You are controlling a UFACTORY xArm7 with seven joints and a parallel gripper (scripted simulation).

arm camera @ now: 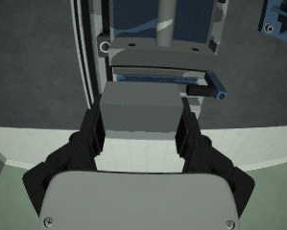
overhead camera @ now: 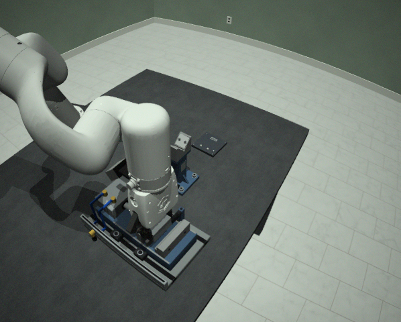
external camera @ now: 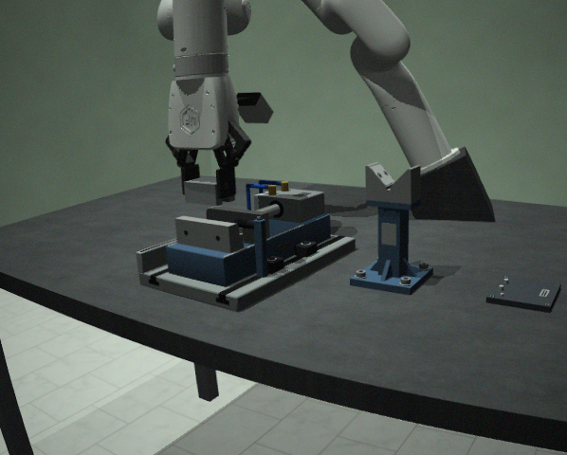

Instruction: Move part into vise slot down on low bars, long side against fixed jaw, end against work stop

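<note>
Right now my hand is 30 mm short of the fixed jaw, 10 mm to the right of it and 60 mm above it. Also, from my hand: work stop: 20 mm ahead, 60 mm to the left, 50 mm below; then part: 20 mm below; then moving jaw: 30 mm behind, 30 mm to the left, 60 mm below.
</note>
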